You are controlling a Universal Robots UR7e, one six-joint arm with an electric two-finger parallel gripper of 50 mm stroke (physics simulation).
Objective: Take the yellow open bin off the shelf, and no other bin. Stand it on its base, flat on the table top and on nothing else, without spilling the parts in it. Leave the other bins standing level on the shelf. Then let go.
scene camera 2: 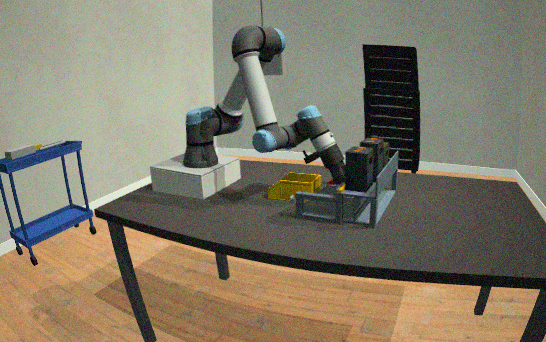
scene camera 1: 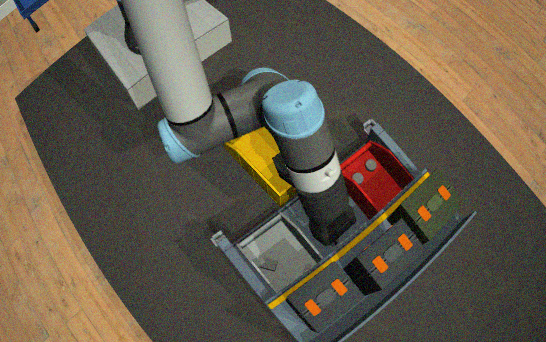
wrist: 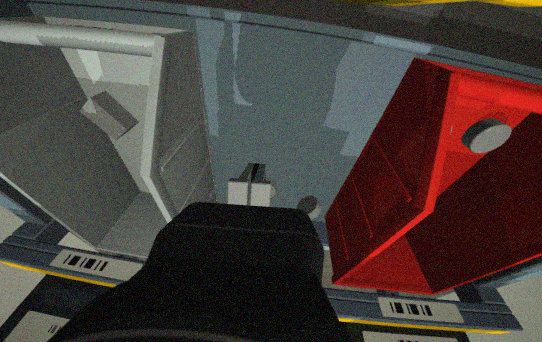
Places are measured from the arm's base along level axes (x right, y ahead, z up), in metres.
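Pixels of known places: gripper, fingertip midpoint: (scene camera 1: pixel 332 242) (wrist: pixel 256 174); arm's base, link origin: (scene camera 2: pixel 200 163).
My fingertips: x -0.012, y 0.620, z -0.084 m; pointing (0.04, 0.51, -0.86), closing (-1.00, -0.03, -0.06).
Note:
Ahead of a thing's pixels: the offset from my fingertips to its top centre. Level surfaces: height alone.
The yellow open bin {dx -0.015, dy -0.208, dz +0.059 m} (scene camera 1: pixel 257 156) (scene camera 2: pixel 300 184) stands upright on the table top, in front of the shelf and apart from my gripper; its inside is largely hidden. My gripper (wrist: pixel 256 174) is shut, with its fingertips together and no thing seen between them. It points down into the shelf's middle bay, between the grey bin {dx +0.095, dy -0.019, dz +0.066 m} (scene camera 1: pixel 287 250) (wrist: pixel 185 125) and the red bin {dx -0.137, dy -0.019, dz +0.066 m} (scene camera 1: pixel 377 187) (wrist: pixel 390 165). Both bins stand on the shelf (scene camera 1: pixel 334 258) (scene camera 2: pixel 372 210) (wrist: pixel 280 100). A loose round part {dx -0.058, dy +0.035, dz +0.014 m} (wrist: pixel 308 205) lies in the bay; another shows partly behind the fingers.
Dark tool cases {dx +0.103, dy +0.074, dz +0.208 m} (scene camera 1: pixel 325 299) (scene camera 2: pixel 360 167) stand behind the shelf's yellow strip, with a green one {dx -0.128, dy +0.082, dz +0.183 m} (scene camera 1: pixel 433 205) at the far end. The arm's pale plinth (scene camera 2: pixel 187 177) stands on the table {dz -0.015 m} (scene camera 2: pixel 225 225). A blue cart (scene camera 2: pixel 57 150) stands beyond it.

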